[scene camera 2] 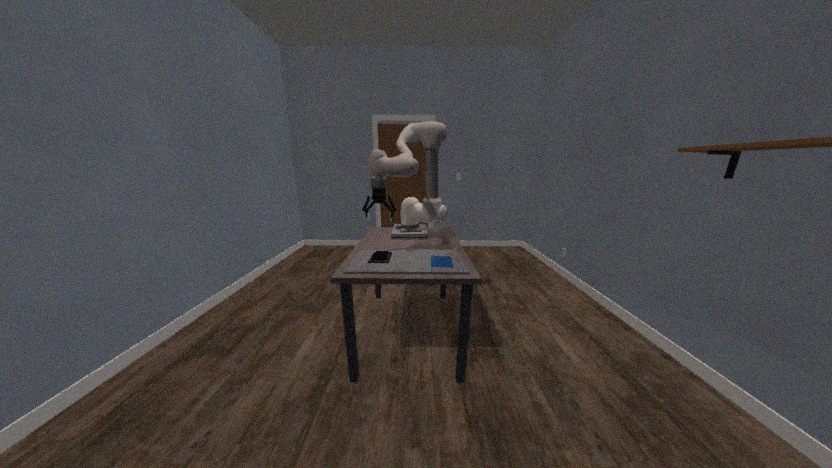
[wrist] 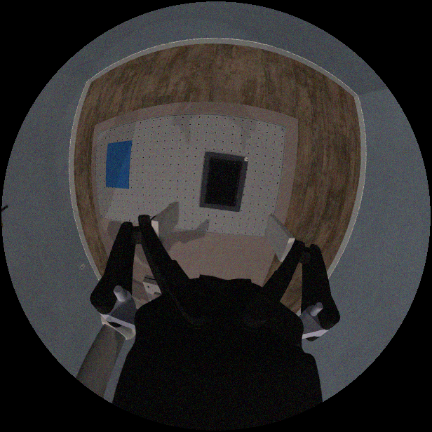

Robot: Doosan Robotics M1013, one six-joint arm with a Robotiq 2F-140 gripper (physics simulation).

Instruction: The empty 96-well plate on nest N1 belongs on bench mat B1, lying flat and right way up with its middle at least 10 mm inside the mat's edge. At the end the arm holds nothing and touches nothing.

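Seen in the pictures: gripper, fingertip midpoint: (scene camera 2: 379,222); arm's base at its link origin: (scene camera 2: 410,228).
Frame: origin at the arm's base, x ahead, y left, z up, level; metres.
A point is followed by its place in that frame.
A black plate (scene camera 2: 381,256) {x 0.598, y -0.227, z -0.018 m} (wrist: 223,181) sits in a dark grey framed nest (wrist: 202,195) on the perforated board, on the left of the board in the scene view and right of the middle in the wrist view. Its wells cannot be made out. The blue bench mat (scene camera 2: 441,261) {x 0.656, y 0.138, z -0.042 m} (wrist: 118,165) lies flat on the same board, apart from the nest; nothing shows on it. My gripper (scene camera 2: 379,214) {x 0.536, y -0.233, z 0.180 m} (wrist: 223,217) is open and empty, with its fingers wide apart. It hangs high above the table, well clear of plate and mat.
The pale perforated board (scene camera 2: 407,267) {x 0.721, y -0.076, z -0.044 m} (wrist: 165,200) covers the near end of the table (scene camera 2: 401,239) {x 0.128, y -0.082, z -0.055 m} (wrist: 225,255). The arm's base plate (scene camera 2: 409,235) {x 0.133, y -0.016, z -0.021 m} stands at the far end. A wooden wall shelf (scene camera 2: 768,144) is at the right, away from the table.
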